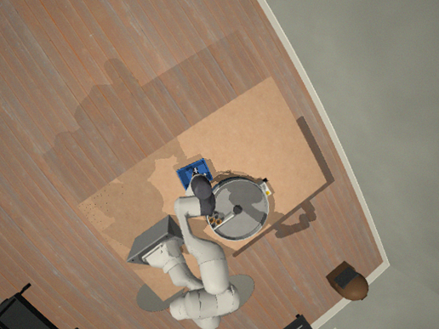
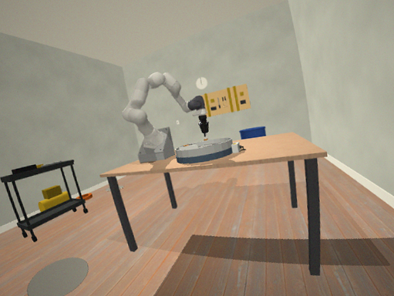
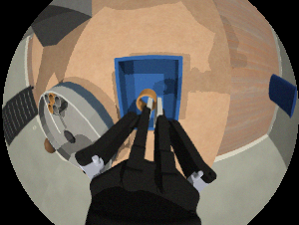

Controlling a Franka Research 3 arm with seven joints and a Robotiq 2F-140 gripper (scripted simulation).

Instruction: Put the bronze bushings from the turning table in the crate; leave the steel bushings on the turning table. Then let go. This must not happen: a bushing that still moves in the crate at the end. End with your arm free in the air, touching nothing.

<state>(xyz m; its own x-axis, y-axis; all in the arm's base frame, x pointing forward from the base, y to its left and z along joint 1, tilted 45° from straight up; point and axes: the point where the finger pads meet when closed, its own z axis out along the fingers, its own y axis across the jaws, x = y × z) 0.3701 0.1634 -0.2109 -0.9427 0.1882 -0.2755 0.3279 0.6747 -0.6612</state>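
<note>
Now: the blue crate 10 mm to the right of my hand and 90 mm below it. Also, from my hand: grey turning table 110 mm ahead, 360 mm to the right, 60 mm below.
</note>
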